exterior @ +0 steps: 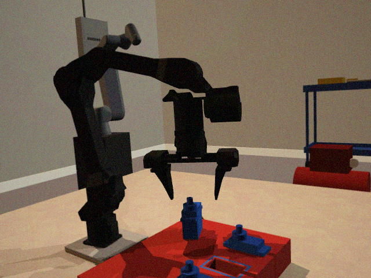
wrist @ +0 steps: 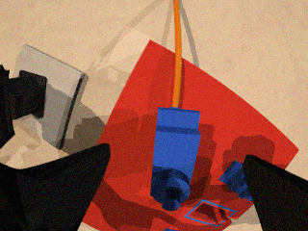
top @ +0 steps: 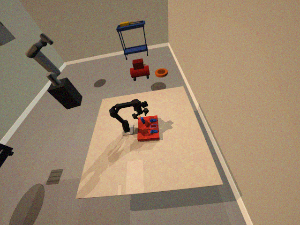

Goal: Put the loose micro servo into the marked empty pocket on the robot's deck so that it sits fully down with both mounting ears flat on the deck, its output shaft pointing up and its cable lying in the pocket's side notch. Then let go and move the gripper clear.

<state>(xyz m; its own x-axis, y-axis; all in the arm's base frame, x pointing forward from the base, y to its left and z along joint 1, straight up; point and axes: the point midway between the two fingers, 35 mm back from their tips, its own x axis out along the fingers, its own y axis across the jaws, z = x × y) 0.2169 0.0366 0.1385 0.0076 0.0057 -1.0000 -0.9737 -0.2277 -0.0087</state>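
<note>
Right now the red deck is 9 cm to the right of my gripper tip and 9 cm below it.
</note>
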